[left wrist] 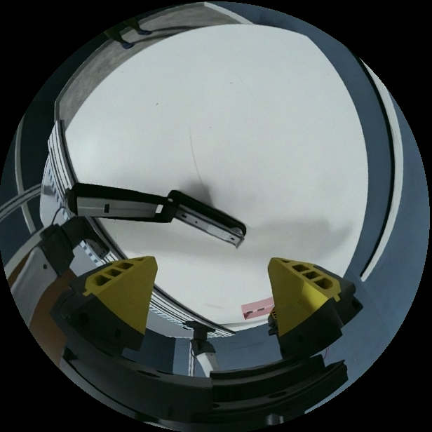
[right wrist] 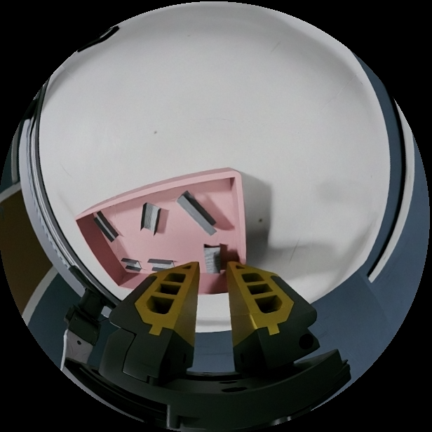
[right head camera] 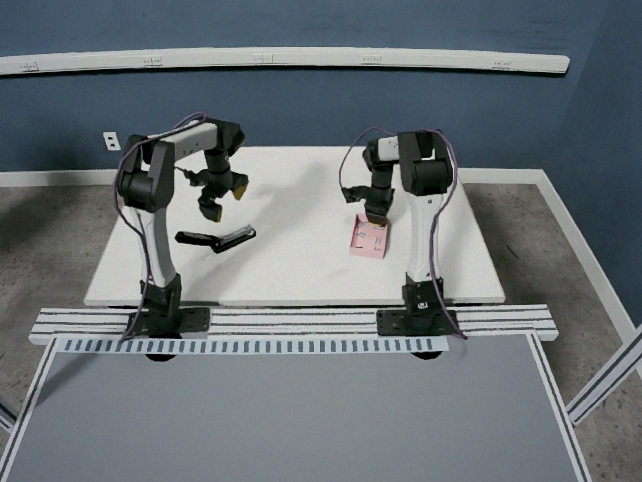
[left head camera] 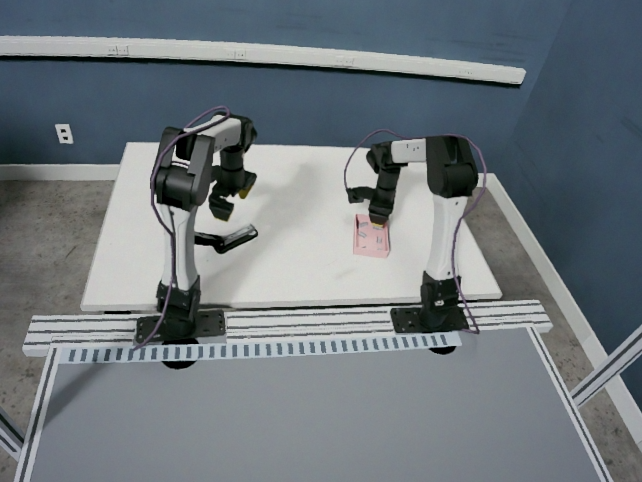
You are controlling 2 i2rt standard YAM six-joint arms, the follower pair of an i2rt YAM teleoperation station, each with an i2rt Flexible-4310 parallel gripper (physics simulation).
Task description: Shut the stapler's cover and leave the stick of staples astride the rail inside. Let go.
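Places are measured from the left arm's base along level axes (x ahead, y left, z up), in millimetres.
Pixels of known places: left gripper, fingertip midpoint: (right head camera: 228, 210) (left head camera: 234, 209); right gripper, fingertip midpoint: (right head camera: 377, 223) (left head camera: 376, 223); left arm's base, origin of the base link: (right head camera: 169, 323) (left head camera: 181, 328); right arm's base, origin of the base link: (right head camera: 417, 323) (left head camera: 429, 320).
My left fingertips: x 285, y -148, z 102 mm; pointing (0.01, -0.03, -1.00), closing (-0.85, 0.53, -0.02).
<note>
Ahead of a thing's pixels: the offset from my left fingertips to its top centre. "spot": to the spot under its first point.
The black stapler lies open on the table, its cover @[spot: 79 mm back, 88 mm left, 20 mm down] (right head camera: 194, 238) (left wrist: 120, 206) swung to the left and its metal rail @[spot: 17 mm back, 10 mm right, 82 mm down] (left head camera: 238, 236) (right head camera: 235, 236) (left wrist: 200, 220) uncovered at the right. A paler patch shows near the rail's far end; I cannot tell whether it is staples. My left gripper (left head camera: 235, 203) (right head camera: 226, 203) (left wrist: 212, 265) is open and empty, above and beyond the stapler. My right gripper (left head camera: 378, 224) (right head camera: 376, 221) (right wrist: 212, 266) is open over the far end of the pink tray. A grey stick of staples (right wrist: 212, 254) lies in the tray just past its fingertips.
The pink tray @[36 mm back, 389 mm right, 78 mm down] (left head camera: 371, 253) (right head camera: 367, 254) (left wrist: 257, 309) (right wrist: 241, 215) stands right of the stapler. It holds several other staple sticks, such as a long one (right wrist: 196, 212) and a short one (right wrist: 150, 218). The tray's walls are close to my right fingers.
</note>
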